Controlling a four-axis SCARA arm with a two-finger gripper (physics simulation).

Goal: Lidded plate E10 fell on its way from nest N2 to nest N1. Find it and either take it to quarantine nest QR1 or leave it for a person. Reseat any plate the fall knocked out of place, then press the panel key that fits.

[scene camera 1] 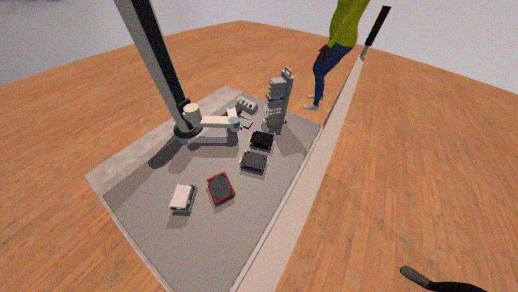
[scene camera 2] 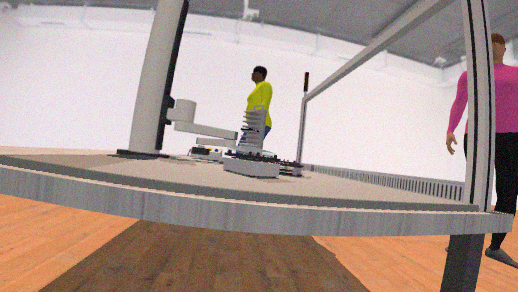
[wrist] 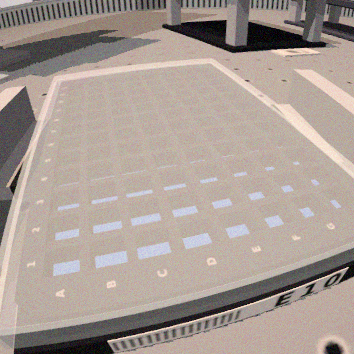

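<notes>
Visible in the pictures: a lidded well plate E10, a rail and the gripper.
</notes>
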